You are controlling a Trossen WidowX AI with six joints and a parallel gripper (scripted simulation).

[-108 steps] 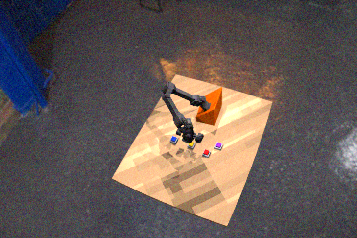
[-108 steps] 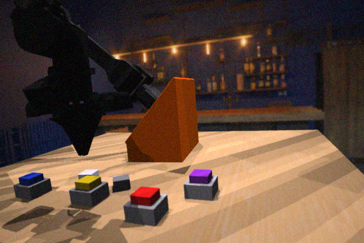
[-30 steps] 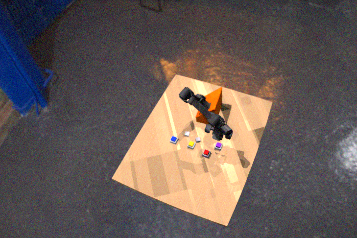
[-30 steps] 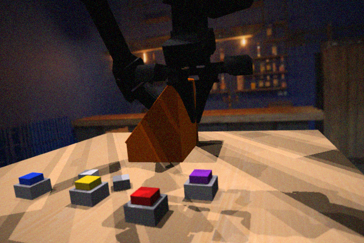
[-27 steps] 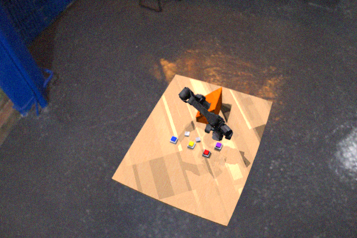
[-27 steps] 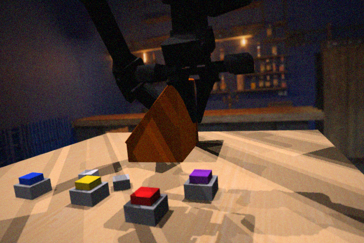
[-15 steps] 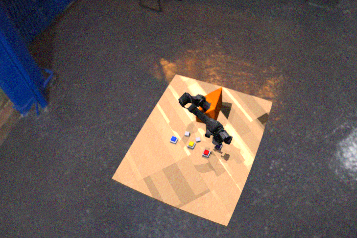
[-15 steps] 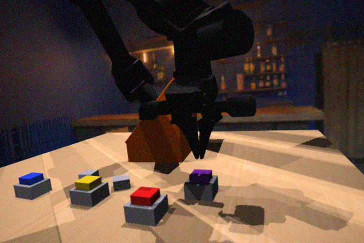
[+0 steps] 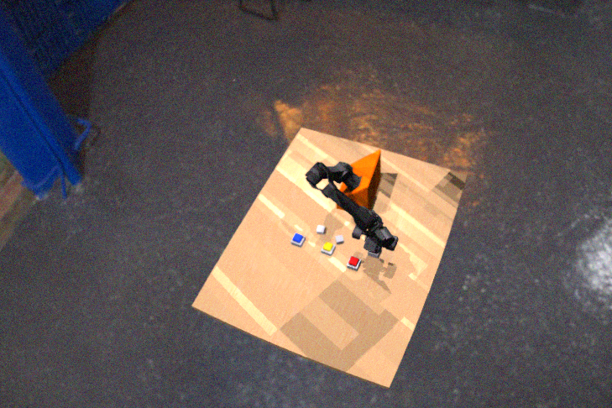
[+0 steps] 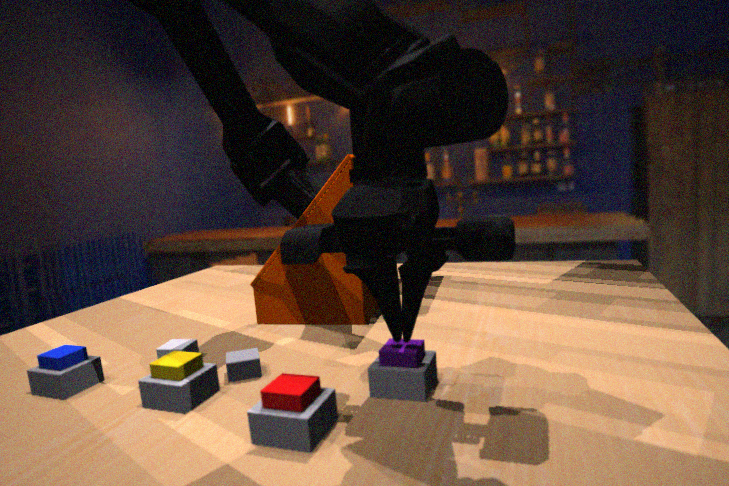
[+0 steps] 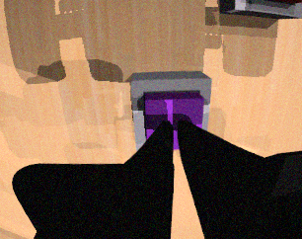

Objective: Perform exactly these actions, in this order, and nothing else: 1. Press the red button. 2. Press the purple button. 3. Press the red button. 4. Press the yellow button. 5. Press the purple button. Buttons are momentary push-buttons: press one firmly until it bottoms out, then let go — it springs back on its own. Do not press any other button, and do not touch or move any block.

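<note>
Now: the red button 8 cm ahead of my gripper tip, 7 cm to the right of it and 1 cm below it. Round my gripper tip: small grey block (16 cm to the right, 3 cm below, 3 cm behind); purple button (1 cm below); yellow button (20 cm to the right, 3 cm ahead, 1 cm below).
</note>
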